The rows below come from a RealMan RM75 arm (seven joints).
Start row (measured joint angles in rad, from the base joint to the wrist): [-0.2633 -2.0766 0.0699 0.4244 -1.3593 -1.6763 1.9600]
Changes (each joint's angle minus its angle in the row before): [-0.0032 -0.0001 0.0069 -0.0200 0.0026 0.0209 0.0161]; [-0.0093 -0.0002 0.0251 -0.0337 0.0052 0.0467 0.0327]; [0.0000 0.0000 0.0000 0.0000 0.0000 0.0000 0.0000]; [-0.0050 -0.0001 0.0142 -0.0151 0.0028 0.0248 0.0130]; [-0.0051 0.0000 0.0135 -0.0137 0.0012 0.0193 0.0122]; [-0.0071 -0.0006 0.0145 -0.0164 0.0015 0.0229 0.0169]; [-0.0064 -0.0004 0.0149 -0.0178 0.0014 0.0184 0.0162]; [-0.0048 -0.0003 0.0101 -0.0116 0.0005 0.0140 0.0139]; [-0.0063 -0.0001 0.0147 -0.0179 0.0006 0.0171 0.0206]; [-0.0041 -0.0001 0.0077 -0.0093 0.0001 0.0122 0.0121]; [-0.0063 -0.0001 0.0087 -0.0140 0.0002 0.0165 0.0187]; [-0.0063 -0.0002 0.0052 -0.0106 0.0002 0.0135 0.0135]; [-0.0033 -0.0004 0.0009 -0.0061 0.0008 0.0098 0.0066]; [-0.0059 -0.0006 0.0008 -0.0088 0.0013 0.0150 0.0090]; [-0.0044 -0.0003 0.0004 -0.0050 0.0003 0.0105 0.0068]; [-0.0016 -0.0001 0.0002 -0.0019 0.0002 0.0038 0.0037]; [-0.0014 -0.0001 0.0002 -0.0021 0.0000 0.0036 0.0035]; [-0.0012 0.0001 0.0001 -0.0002 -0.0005 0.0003 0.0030]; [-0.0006 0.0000 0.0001 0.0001 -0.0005 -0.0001 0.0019]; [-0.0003 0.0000 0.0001 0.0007 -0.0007 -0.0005 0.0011]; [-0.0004 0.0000 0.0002 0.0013 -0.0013 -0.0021 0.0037]
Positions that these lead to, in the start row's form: [-0.2665 -2.0767 0.0768 0.4044 -1.3567 -1.6554 1.9761]; [-0.2758 -2.0769 0.1019 0.3707 -1.3515 -1.6087 2.0088]; [-0.2758 -2.0769 0.1019 0.3707 -1.3515 -1.6087 2.0088]; [-0.2808 -2.0770 0.1161 0.3556 -1.3487 -1.5839 2.0218]; [-0.2859 -2.0770 0.1296 0.3419 -1.3475 -1.5646 2.0340]; [-0.2930 -2.0776 0.1441 0.3255 -1.3460 -1.5417 2.0509]; [-0.2994 -2.0780 0.1590 0.3077 -1.3446 -1.5233 2.0671]; [-0.3042 -2.0783 0.1691 0.2961 -1.3441 -1.5093 2.0810]; [-0.3105 -2.0784 0.1838 0.2782 -1.3435 -1.4922 2.1016]; [-0.3146 -2.0785 0.1915 0.2689 -1.3434 -1.4800 2.1137]; [-0.3209 -2.0786 0.2002 0.2549 -1.3432 -1.4635 2.1324]; [-0.3272 -2.0788 0.2054 0.2443 -1.3430 -1.4500 2.1459]; [-0.3305 -2.0792 0.2063 0.2382 -1.3422 -1.4402 2.1525]; [-0.3364 -2.0798 0.2071 0.2294 -1.3409 -1.4252 2.1615]; [-0.3408 -2.0801 0.2075 0.2244 -1.3406 -1.4147 2.1683]; [-0.3424 -2.0802 0.2077 0.2225 -1.3404 -1.4109 2.1720]; [-0.3438 -2.0803 0.2079 0.2204 -1.3404 -1.4073 2.1755]; [-0.3450 -2.0802 0.2080 0.2202 -1.3409 -1.4070 2.1785]; [-0.3456 -2.0802 0.2081 0.2203 -1.3414 -1.4071 2.1804]; [-0.3459 -2.0802 0.2082 0.2210 -1.3421 -1.4076 2.1815]; [-0.3463 -2.0802 0.2084 0.2223 -1.3434 -1.4097 2.1852]
